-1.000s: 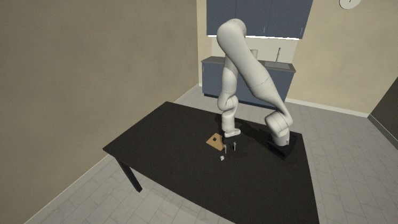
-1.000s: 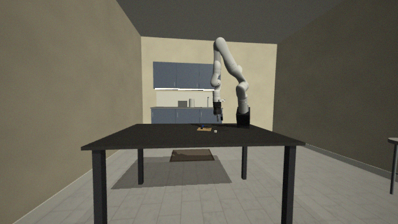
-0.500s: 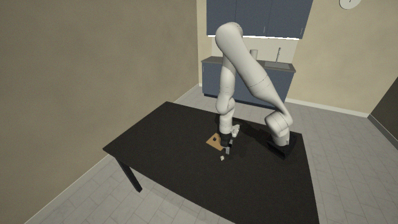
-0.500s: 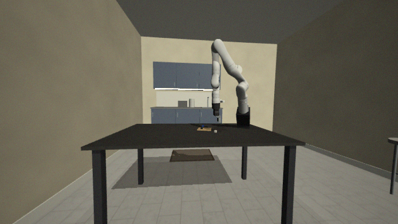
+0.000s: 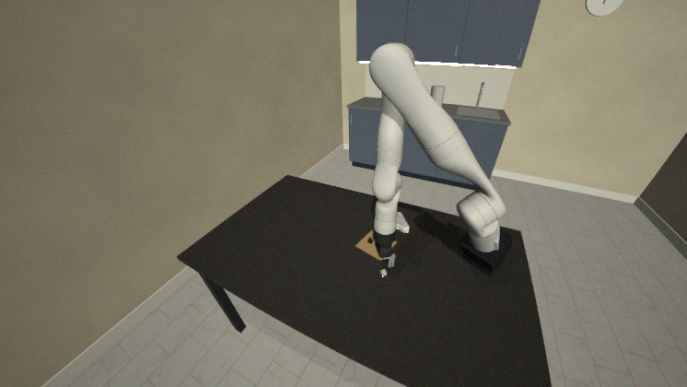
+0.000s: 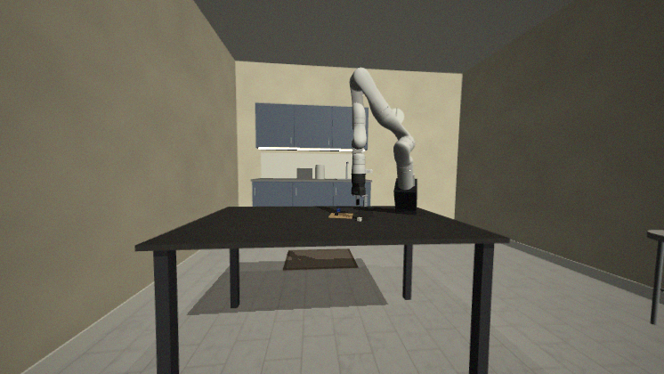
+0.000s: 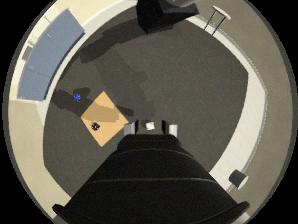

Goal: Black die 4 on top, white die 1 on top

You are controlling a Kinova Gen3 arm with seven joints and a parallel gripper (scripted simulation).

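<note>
Now: hand 1 cm short of the white die, 1 cm to the right of it and 9 cm above it. Round my hand: tan mat (11 cm ahead, 12 cm to the right, 10 cm below); black die (14 cm ahead, 12 cm to the right, 9 cm below); blue die (13 cm ahead, 27 cm to the right, 9 cm below).
</note>
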